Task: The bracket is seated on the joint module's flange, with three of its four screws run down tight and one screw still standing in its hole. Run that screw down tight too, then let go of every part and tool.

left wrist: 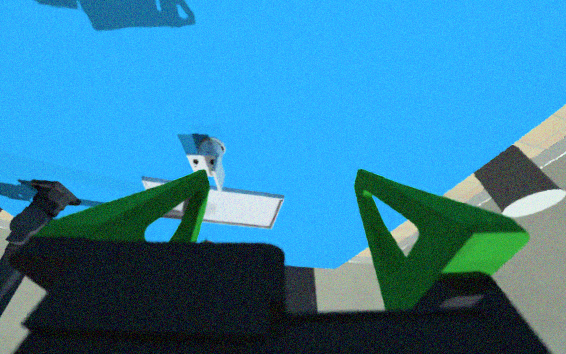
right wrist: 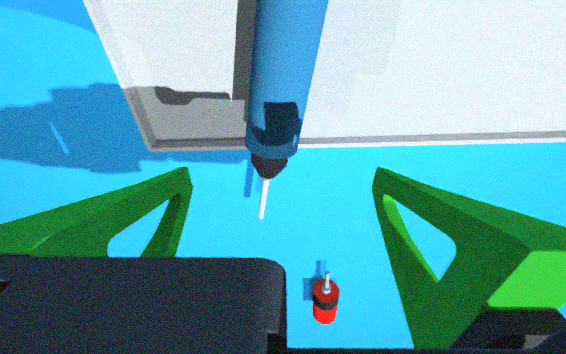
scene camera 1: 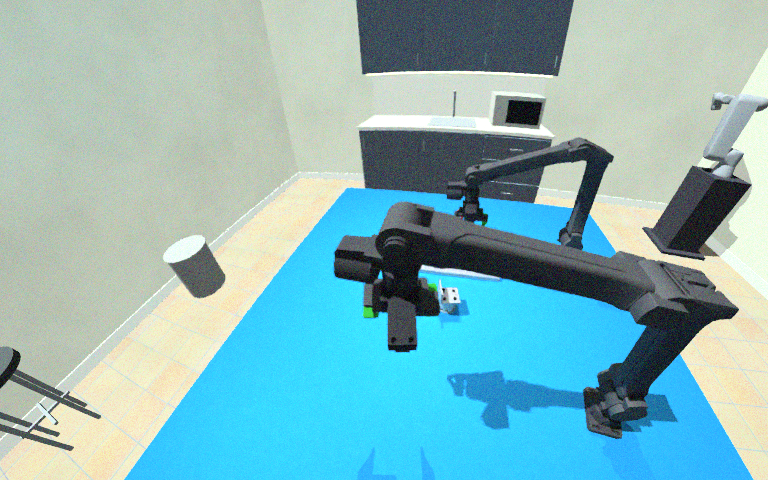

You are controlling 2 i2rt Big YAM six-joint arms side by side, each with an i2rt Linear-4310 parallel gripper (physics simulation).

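Where they show: left gripper, fingertip midpoint: (left wrist: 281, 177); right gripper, fingertip midpoint: (right wrist: 282, 177); left arm's base at its link origin: (scene camera 1: 600, 412); right arm's base at its link origin: (left wrist: 58, 191).
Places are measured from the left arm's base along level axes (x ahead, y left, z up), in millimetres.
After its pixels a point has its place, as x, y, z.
Observation:
The white bracket (scene camera 1: 453, 293) @(487, -238, 65) (left wrist: 203, 163) @(493, -217, 66) shows a face with dark holes; it is up against the pale round joint module (left wrist: 213, 146) @(504, -197, 27). The screws are too small to tell. My left gripper (scene camera 1: 400, 300) @(567, 58, 296) (left wrist: 281, 177) @(567, 58, 296) is open and empty, high above the mat, left of the bracket in scene camera 1. My right gripper (scene camera 1: 472, 219) @(489, -581, 100) (right wrist: 282, 177) @(489, -581, 100) is open. In the right wrist view a blue power screwdriver (right wrist: 285, 65) @(483, -538, 48) with a dark nose and thin bit lies over the white tray, its bit between and beyond the fingertips, untouched by them.
The white tray (scene camera 1: 461, 273) @(482, -409, 3) (left wrist: 245, 207) @(644, -461, 4) (right wrist: 360, 110) @(543, -575, 4) lies on the blue mat (scene camera 1: 317, 396) @(760, 224, 0), behind the bracket in scene camera 1. A small red and black tool (right wrist: 325, 301) @(560, -814, 32) with a metal tip is on the mat near the tray. A grey cylinder (scene camera 1: 198, 268) is at the left.

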